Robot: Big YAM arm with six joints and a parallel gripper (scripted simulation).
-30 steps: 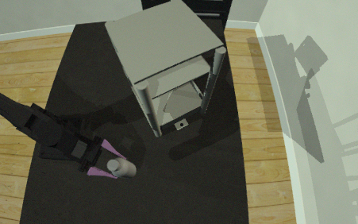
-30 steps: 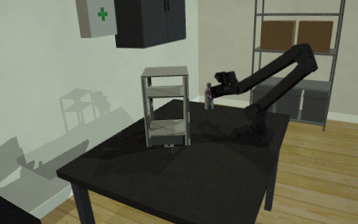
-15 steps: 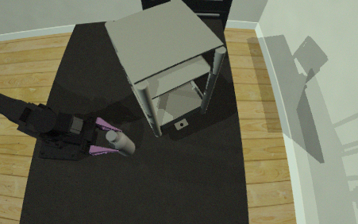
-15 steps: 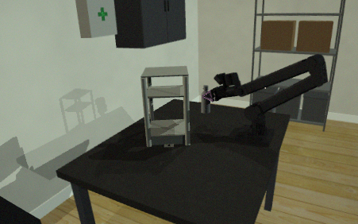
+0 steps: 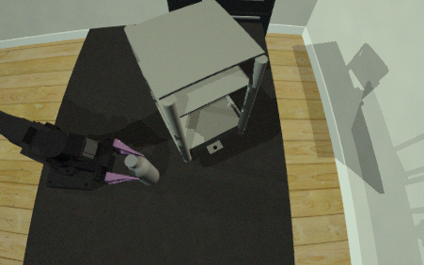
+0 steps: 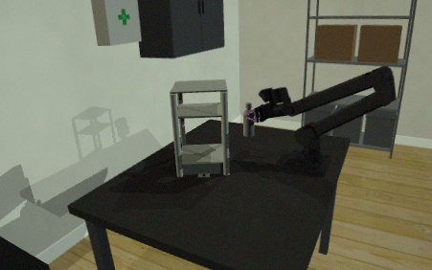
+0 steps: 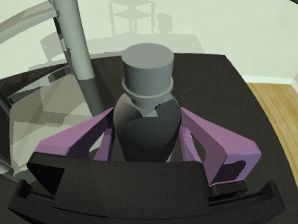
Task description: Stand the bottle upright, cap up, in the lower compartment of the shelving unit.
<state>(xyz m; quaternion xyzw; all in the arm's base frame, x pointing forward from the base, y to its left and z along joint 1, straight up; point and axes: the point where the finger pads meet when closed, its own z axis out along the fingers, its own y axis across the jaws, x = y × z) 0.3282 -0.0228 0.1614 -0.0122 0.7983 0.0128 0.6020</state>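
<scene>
Right now my hand is 24 cm to the right of the shelving unit and 10 cm short of it. Round my hand: grey bottle: right at my hand.
</scene>
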